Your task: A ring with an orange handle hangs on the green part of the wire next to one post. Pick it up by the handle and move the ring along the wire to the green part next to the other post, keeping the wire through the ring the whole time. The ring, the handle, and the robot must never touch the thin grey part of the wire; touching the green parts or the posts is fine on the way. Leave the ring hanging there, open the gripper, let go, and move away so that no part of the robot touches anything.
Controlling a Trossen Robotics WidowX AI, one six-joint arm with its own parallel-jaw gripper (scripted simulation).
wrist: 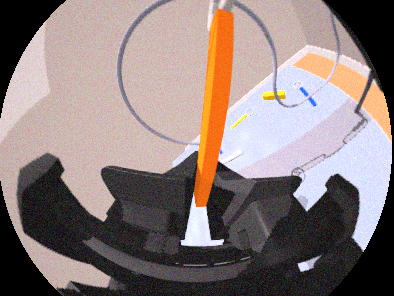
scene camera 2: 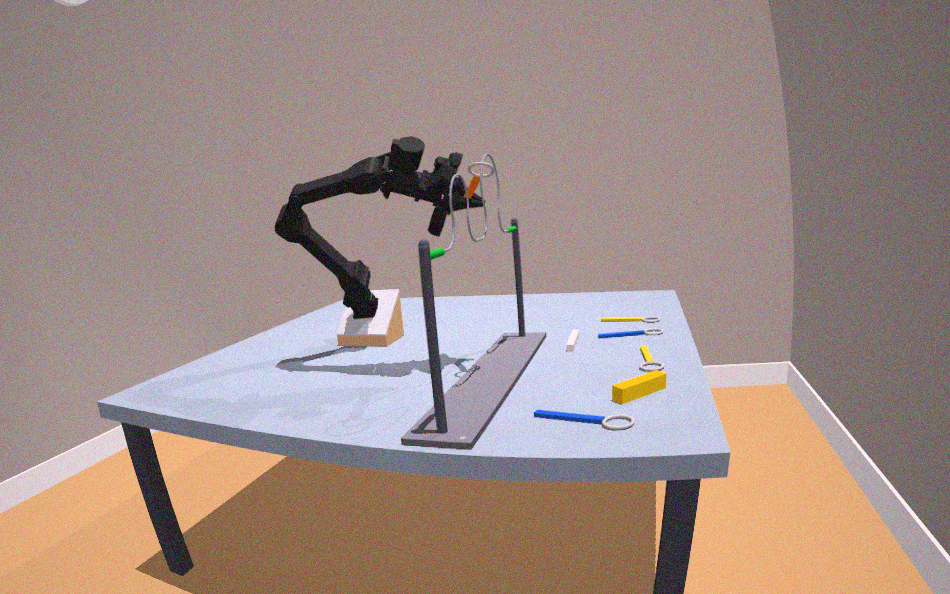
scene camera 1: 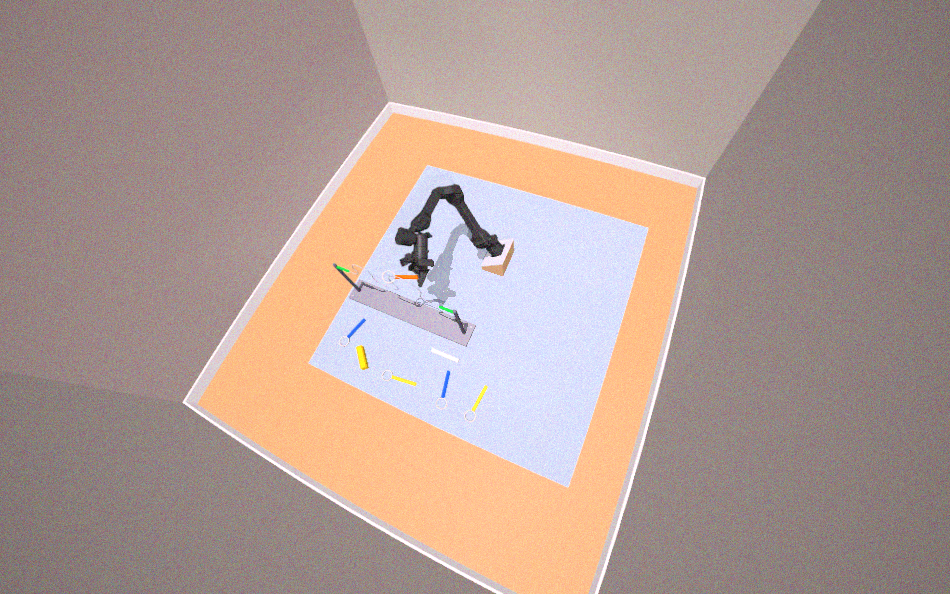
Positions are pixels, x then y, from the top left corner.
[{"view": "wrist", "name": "gripper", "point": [199,154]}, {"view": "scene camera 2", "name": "gripper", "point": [484,203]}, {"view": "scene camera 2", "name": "yellow block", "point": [623,392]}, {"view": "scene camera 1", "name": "gripper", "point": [420,287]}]
